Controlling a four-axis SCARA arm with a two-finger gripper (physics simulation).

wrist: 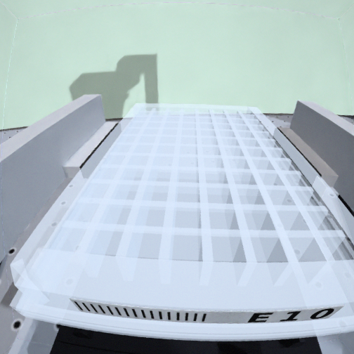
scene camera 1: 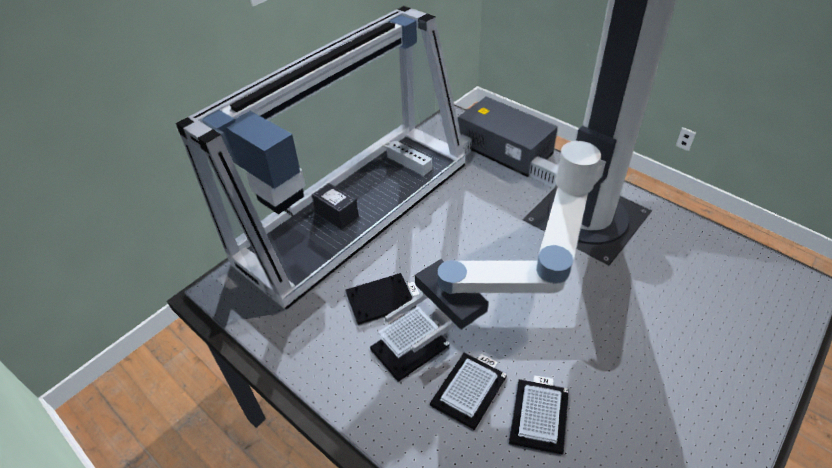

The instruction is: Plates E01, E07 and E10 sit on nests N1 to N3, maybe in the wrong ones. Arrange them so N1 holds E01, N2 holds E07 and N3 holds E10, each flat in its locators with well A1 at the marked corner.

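Places are measured from the arm's base along level axes (x right, y ahead, z up), in centimetres.
Where they show: gripper, fingertip midpoint: [scene camera 1: 399, 334]; arm's base at its link origin: [scene camera 1: 587, 218].
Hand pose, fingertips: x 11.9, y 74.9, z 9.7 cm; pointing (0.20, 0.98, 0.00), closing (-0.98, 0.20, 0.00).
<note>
Things, the pixels of their top centre, and the offset from my fingertips. "spot": a spot on its surface instead.
- plate E10 at its top centre: [scene camera 1: 408, 329] dz -0.4, dx -0.5, dy -2.7 cm
- empty black nest at its top centre: [scene camera 1: 379, 294] dz -6.3, dx +15.9, dy -9.2 cm
- further plate at its top centre: [scene camera 1: 540, 411] dz -5.8, dx -36.3, dy -7.5 cm
- rightmost nest at its top centre: [scene camera 1: 540, 412] dz -6.3, dx -36.3, dy -7.5 cm
- blue head at a spot on its surface: [scene camera 1: 264, 148] spot: dz +40.4, dx +35.3, dy +2.3 cm
- black block at a spot on its surface: [scene camera 1: 335, 204] spot: dz +3.4, dx +42.9, dy -20.0 cm
- dark grey box at a spot on its surface: [scene camera 1: 506, 130] spot: dz +3.0, dx +25.3, dy -82.2 cm
My gripper [scene camera 1: 416, 325] [wrist: 197, 113] is shut on plate E10 [scene camera 1: 407, 332] [wrist: 180, 220], a clear gridded plate with a barcode label facing the wrist view. The plate is held level above a black nest [scene camera 1: 402, 366] [wrist: 185, 346], apart from it. An empty black nest [scene camera 1: 378, 299] lies to the left, its small tag perhaps N3. Another plate [scene camera 1: 470, 387] sits on a nest [scene camera 1: 454, 412] right of the held plate, and a further plate [scene camera 1: 539, 412] sits on the rightmost nest [scene camera 1: 538, 445]. Their names are too small to read, and well A1 cannot be told.
A gantry frame [scene camera 1: 343, 256] with a blue head [scene camera 1: 264, 148] stands at the back left, with a black block [scene camera 1: 335, 204] on its bed. A dark grey box [scene camera 1: 506, 130] stands behind, near the arm's column [scene camera 1: 631, 116].
</note>
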